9 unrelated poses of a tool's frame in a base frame.
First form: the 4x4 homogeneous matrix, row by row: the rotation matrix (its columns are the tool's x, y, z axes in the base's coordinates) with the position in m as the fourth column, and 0 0 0 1 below. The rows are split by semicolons.
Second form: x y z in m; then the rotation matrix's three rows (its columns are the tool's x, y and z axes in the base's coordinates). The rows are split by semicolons. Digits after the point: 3 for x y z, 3 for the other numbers.
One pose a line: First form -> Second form
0.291 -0.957 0.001 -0.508; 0.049 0.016 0.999 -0.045; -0.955 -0.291 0.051 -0.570; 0 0 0 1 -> -0.508 -0.045 -0.570; 0.291 -0.957 0.001; 0.049 0.016 0.999; -0.955 -0.291 0.051
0.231 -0.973 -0.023 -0.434; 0.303 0.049 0.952 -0.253; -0.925 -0.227 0.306 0.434; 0 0 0 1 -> -0.434 -0.253 0.434; 0.231 -0.973 -0.023; 0.303 0.049 0.952; -0.925 -0.227 0.306
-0.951 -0.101 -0.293 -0.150; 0.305 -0.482 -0.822 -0.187; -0.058 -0.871 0.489 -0.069; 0 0 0 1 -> -0.150 -0.187 -0.069; -0.951 -0.101 -0.293; 0.305 -0.482 -0.822; -0.058 -0.871 0.489
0.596 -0.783 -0.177 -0.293; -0.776 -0.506 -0.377 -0.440; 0.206 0.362 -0.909 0.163; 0 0 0 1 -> -0.293 -0.440 0.163; 0.596 -0.783 -0.177; -0.776 -0.506 -0.377; 0.206 0.362 -0.909
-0.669 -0.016 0.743 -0.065; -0.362 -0.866 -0.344 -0.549; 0.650 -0.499 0.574 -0.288; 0 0 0 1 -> -0.065 -0.549 -0.288; -0.669 -0.016 0.743; -0.362 -0.866 -0.344; 0.650 -0.499 0.574
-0.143 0.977 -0.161 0.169; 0.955 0.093 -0.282 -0.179; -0.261 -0.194 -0.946 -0.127; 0 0 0 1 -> 0.169 -0.179 -0.127; -0.143 0.977 -0.161; 0.955 0.093 -0.282; -0.261 -0.194 -0.946
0.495 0.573 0.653 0.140; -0.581 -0.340 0.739 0.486; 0.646 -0.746 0.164 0.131; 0 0 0 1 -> 0.140 0.486 0.131; 0.495 0.573 0.653; -0.581 -0.340 0.739; 0.646 -0.746 0.164
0.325 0.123 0.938 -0.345; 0.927 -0.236 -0.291 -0.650; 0.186 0.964 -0.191 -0.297; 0 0 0 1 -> -0.345 -0.650 -0.297; 0.325 0.123 0.938; 0.927 -0.236 -0.291; 0.186 0.964 -0.191
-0.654 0.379 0.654 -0.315; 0.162 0.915 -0.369 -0.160; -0.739 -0.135 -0.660 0.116; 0 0 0 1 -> -0.315 -0.160 0.116; -0.654 0.379 0.654; 0.162 0.915 -0.369; -0.739 -0.135 -0.660
